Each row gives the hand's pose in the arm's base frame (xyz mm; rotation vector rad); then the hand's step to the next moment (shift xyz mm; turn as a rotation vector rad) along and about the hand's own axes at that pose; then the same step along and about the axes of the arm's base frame.
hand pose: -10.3 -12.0 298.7 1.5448 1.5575 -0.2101
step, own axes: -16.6 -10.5 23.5 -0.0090 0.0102 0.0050
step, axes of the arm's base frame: -1.4 -29.8 -7.1 0.0094 -0.0077 0.0079
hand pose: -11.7 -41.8 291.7 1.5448 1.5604 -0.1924
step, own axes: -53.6 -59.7 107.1 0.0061 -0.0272 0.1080
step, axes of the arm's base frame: -10.9 -121.9 -54.1 0.0289 -0.0728 -0.0794
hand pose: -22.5 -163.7 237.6 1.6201 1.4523 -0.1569
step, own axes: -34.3 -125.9 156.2 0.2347 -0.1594 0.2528
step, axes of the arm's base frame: -43.4 -147.1 -133.8 0.0524 -0.0239 -0.3756
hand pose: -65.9 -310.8 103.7 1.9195 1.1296 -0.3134
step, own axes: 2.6 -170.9 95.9 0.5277 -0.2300 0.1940
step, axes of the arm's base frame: -117.4 -36.0 -152.8 0.1473 0.2098 -0.5507
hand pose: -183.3 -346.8 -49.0 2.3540 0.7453 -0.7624
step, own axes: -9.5 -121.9 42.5 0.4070 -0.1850 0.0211
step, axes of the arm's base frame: -99.4 54.4 -62.6 0.1529 0.2492 -0.3389
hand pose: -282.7 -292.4 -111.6 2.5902 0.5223 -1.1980
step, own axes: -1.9 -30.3 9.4 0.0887 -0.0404 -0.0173
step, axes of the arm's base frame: -20.1 23.7 -6.5 0.0483 0.0623 -0.0599
